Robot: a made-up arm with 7 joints. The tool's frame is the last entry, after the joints. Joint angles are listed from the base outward. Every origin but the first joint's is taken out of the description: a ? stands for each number. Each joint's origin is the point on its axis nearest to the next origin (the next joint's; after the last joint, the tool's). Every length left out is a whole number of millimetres.
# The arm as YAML. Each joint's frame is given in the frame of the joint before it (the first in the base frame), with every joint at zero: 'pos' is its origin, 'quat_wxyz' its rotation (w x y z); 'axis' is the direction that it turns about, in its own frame. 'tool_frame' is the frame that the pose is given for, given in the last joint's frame.
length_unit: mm
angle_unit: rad
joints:
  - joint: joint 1
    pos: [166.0, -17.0, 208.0]
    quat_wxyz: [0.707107, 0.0, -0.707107, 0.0]
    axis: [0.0, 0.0, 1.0]
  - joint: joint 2
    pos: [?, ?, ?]
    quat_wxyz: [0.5, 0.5, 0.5, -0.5]
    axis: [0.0, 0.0, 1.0]
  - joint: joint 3
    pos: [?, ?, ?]
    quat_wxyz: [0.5, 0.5, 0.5, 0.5]
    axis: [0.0, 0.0, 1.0]
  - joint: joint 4
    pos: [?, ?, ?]
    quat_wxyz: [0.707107, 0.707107, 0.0, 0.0]
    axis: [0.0, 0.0, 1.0]
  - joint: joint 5
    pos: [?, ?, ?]
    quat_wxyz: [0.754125, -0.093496, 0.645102, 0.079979]
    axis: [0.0, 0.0, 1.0]
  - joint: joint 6
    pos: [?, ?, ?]
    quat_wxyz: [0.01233, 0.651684, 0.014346, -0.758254]
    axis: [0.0, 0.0, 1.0]
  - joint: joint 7
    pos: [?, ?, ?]
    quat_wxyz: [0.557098, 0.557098, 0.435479, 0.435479]
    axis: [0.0, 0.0, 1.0]
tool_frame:
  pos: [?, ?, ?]
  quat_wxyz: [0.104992, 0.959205, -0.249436, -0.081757]
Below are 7 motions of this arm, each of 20 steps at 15 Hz.
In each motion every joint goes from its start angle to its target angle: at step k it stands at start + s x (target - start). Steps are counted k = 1, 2, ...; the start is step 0. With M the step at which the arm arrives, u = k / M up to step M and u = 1 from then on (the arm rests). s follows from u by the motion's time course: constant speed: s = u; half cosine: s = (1 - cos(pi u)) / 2; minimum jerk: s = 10 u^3 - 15 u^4 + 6 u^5.
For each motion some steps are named. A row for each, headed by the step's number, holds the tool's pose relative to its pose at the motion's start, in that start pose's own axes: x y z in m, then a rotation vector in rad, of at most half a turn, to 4 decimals.
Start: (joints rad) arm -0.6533 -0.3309 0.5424 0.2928 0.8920 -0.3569 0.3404
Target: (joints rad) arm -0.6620 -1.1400 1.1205 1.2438 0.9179 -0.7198 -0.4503
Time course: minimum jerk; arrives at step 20
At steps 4, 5, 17, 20:
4: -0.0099 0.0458 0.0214 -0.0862 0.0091 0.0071
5: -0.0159 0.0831 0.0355 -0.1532 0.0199 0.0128
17: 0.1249 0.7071 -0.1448 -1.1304 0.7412 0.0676
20: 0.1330 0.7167 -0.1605 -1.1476 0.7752 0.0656

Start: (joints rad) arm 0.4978 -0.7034 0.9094 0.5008 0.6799 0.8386 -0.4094
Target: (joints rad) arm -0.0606 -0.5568 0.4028 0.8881 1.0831 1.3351 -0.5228
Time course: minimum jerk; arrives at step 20
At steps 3, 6, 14, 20:
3: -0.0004 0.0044 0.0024 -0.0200 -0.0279 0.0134
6: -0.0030 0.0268 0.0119 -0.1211 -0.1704 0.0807
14: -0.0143 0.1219 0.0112 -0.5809 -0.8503 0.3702
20: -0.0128 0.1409 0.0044 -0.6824 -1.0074 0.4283

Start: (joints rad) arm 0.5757 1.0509 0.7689 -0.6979 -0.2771 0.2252 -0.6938
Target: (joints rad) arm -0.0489 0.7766 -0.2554 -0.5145 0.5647 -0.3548 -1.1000
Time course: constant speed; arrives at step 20
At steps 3, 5, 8, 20:
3: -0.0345 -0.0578 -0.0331 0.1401 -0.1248 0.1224
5: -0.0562 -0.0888 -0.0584 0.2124 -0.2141 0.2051
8: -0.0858 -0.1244 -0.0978 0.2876 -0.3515 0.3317
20: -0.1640 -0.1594 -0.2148 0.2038 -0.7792 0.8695

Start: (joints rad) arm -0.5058 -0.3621 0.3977 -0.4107 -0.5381 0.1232 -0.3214
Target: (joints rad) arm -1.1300 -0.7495 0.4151 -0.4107 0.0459 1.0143 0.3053
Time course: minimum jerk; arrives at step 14
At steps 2, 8, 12, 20:
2: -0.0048 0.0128 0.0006 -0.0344 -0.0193 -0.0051
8: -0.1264 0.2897 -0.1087 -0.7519 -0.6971 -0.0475
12: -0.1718 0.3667 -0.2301 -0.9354 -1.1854 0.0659
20: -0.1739 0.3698 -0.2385 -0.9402 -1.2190 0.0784

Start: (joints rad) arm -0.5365 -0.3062 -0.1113 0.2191 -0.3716 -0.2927 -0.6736
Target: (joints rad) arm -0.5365 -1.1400 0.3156 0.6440 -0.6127 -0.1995 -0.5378
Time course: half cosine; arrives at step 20
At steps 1, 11, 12, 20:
1: -0.0019 0.0038 0.0000 -0.0075 -0.0036 -0.0004
11: -0.1877 0.3025 -0.1476 -0.6736 -0.4050 -0.0513
12: -0.2091 0.3300 -0.1860 -0.7568 -0.4678 -0.0589
20: -0.2799 0.4026 -0.3928 -1.1158 -0.7741 -0.0895

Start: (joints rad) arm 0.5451 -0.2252 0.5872 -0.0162 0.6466 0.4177 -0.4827
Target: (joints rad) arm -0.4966 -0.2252 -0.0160 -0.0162 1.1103 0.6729 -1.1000
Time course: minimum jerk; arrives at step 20
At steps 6, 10, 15, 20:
6: 0.0586 -0.0006 -0.0187 -0.0179 -0.0510 0.2339
10: 0.1778 0.0135 -0.0714 -0.0193 -0.1648 0.7164
15: 0.3042 0.0601 -0.1534 0.0352 -0.3284 1.2677
20: 0.3328 0.0776 -0.1774 0.0585 -0.3790 1.4059

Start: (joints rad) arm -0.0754 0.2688 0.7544 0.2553 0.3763 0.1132 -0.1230
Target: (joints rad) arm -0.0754 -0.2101 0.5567 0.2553 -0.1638 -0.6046 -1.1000
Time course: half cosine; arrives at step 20
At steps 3, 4, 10, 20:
3: -0.0062 0.0031 0.0062 0.0167 0.0186 0.0060
4: -0.0111 0.0054 0.0106 0.0311 0.0307 0.0101
10: -0.0706 0.0330 0.0353 0.2315 0.0471 0.0351
20: -0.1664 0.0956 0.0143 0.4991 -0.2297 0.0675

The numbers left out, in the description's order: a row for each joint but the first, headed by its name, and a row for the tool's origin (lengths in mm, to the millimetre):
joint 2: 17.0 -168.0 0.0
joint 3: -65.0 95.0 0.0
joint 4: -24.0 -28.0 0.0
joint 5: 335.0 51.0 0.0
joint 6: -68.0 -47.0 0.0
joint 7: -144.0 19.0 0.0
tool: -75.0 38.0 0.0

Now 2 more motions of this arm.
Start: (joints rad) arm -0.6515 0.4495 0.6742 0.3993 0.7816 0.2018 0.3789
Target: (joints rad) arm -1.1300 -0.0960 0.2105 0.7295 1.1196 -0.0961 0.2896
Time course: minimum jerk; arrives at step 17
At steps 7, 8, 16, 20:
7: -0.0026 0.1230 0.0558 -0.2396 0.0270 0.0571
8: -0.0034 0.1683 0.0678 -0.3214 0.0358 0.0811
16: -0.0255 0.4276 0.0653 -0.7763 0.0795 0.2357
20: -0.0257 0.4285 0.0651 -0.7779 0.0796 0.2362

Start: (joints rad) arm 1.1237 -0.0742 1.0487 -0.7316 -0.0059 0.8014 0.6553
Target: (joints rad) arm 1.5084 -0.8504 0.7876 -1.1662 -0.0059 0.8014 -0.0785
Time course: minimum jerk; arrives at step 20
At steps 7, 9, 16, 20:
7: -0.0173 -0.1104 -0.0457 0.1461 0.0281 -0.0020
9: -0.0409 -0.1847 -0.0901 0.2635 0.0327 -0.0021
16: -0.1661 -0.3528 -0.2726 0.6491 -0.0620 -0.0094
20: -0.1832 -0.3637 -0.2947 0.6894 -0.0829 -0.0118

